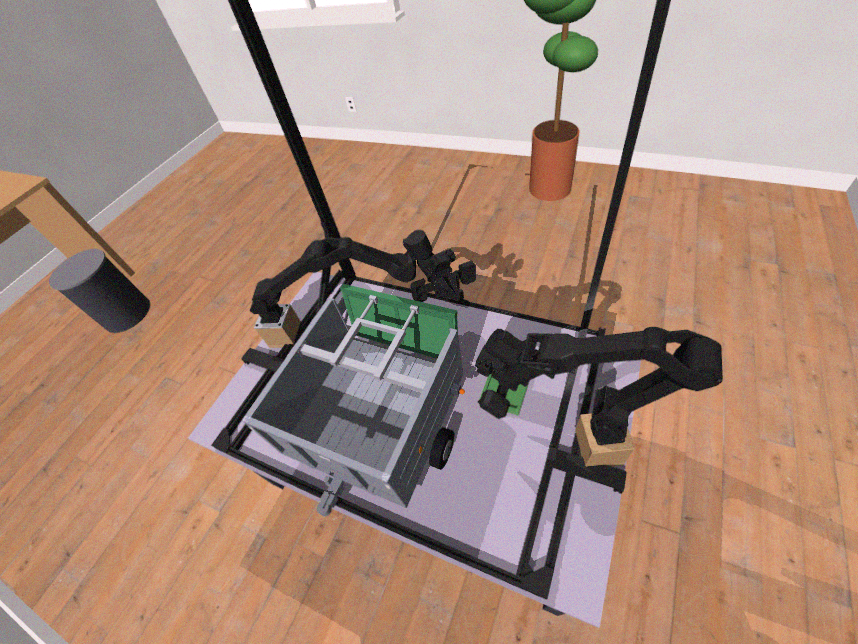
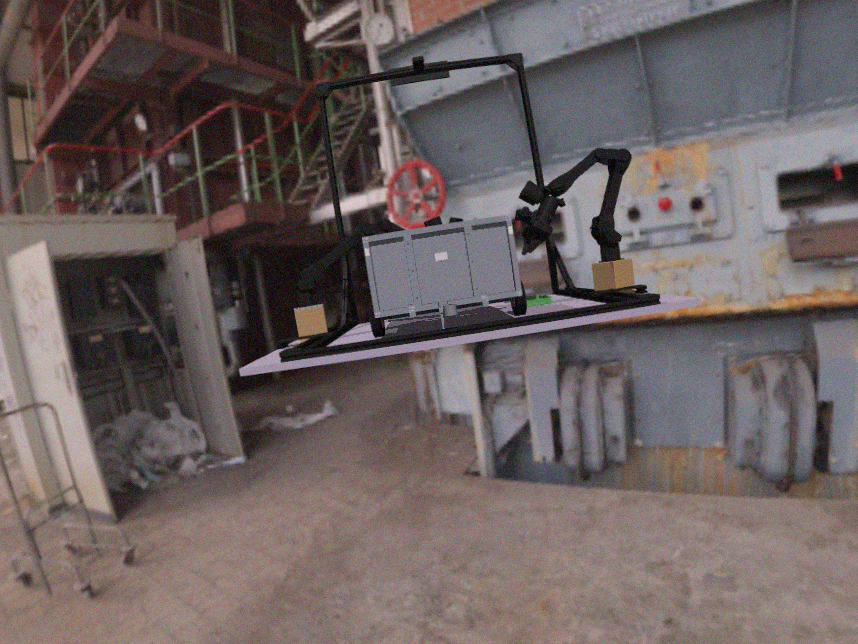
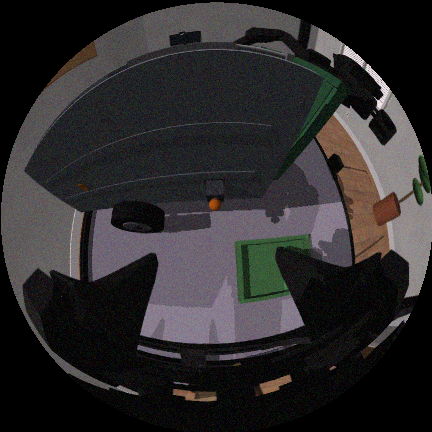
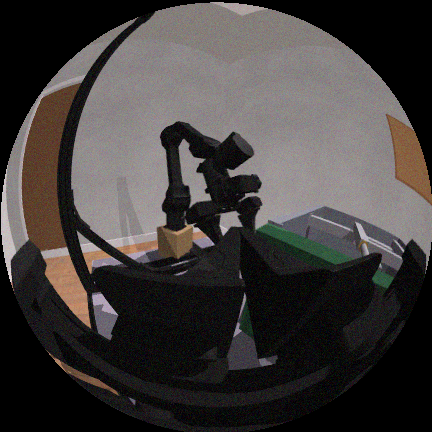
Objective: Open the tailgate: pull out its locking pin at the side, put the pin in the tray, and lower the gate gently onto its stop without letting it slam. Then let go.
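Seen in the pictures: left gripper, between the fingertips: (image 1: 485, 387) (image 2: 525, 253) (image 3: 217, 257); right gripper, between the fingertips: (image 1: 458, 299) (image 4: 236, 233); left arm's base, origin of its link: (image 1: 607, 431) (image 2: 611, 260) (image 4: 174, 226); right arm's base, origin of its link: (image 1: 272, 315) (image 2: 307, 306).
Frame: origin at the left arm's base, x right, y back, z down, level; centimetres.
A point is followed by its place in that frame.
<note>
The grey trailer (image 1: 363, 390) {x 20.0, y -61.0, z 1.9 cm} (image 2: 442, 265) {x -2.3, y -66.5, z -6.0 cm} (image 3: 181, 120) {x 14.3, y -37.0, z -10.4 cm} stands on the table with its green tailgate (image 1: 401, 320) {x 33.7, y -47.6, z -10.1 cm} (image 3: 318, 116) {x 26.9, y -33.0, z -11.3 cm} (image 4: 306, 245) {x 30.4, y -36.2, z -17.0 cm} upright at the far end. The locking pin, with an orange knob (image 1: 462, 390) {x 15.0, y -33.3, z -0.7 cm} (image 3: 214, 204) {x 15.0, y -33.2, z -0.7 cm}, sits in its bracket low on the trailer's side. The green tray (image 1: 517, 398) {x 16.7, y -18.1, z 10.8 cm} (image 3: 261, 270) {x 18.5, y -21.6, z 10.8 cm} (image 2: 540, 299) {x 13.7, y -22.5, z 9.7 cm} lies beside the trailer. My left gripper (image 1: 502, 391) (image 3: 217, 257) {x 12.1, y -27.5, z -6.3 cm} (image 2: 531, 230) is open and empty, above the tray and facing the pin from a short way off. My right gripper (image 1: 436, 289) (image 4: 236, 233) {x 32.2, y -31.1, z -17.5 cm} is shut on nothing, just behind the tailgate's top edge.
A black trailer wheel (image 1: 442, 447) {x 1.0, y -39.9, z 1.5 cm} (image 3: 137, 217) {x 4.6, y -38.1, z 2.0 cm} sits near the pin. A black frame (image 1: 554, 447) {x 1.0, y -11.3, z 9.8 cm} runs around the table with tall posts. Both arms stand on wooden blocks (image 1: 605, 447) {x -3.9, y -1.6, z 0.0 cm} (image 1: 275, 329) {x 46.2, y -92.0, z 1.3 cm}. A potted plant (image 1: 553, 160) stands on the floor behind.
</note>
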